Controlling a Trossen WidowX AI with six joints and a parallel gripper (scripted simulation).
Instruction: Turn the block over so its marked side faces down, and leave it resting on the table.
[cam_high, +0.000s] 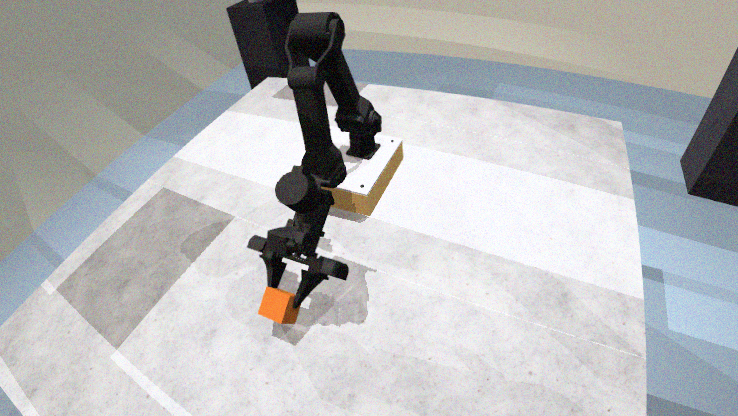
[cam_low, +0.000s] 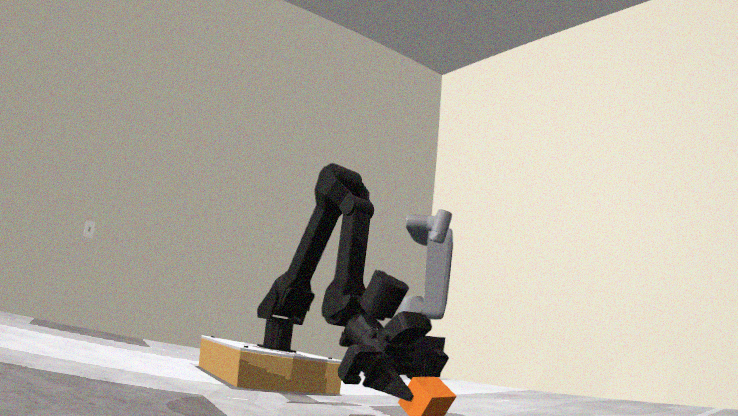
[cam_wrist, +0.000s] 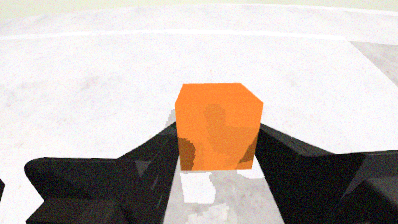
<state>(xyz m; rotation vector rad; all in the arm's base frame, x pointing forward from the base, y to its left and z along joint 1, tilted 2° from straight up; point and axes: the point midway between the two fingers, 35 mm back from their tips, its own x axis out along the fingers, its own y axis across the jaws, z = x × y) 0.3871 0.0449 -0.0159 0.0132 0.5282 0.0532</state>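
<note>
The orange block lies 1 cm below my gripper tip.
</note>
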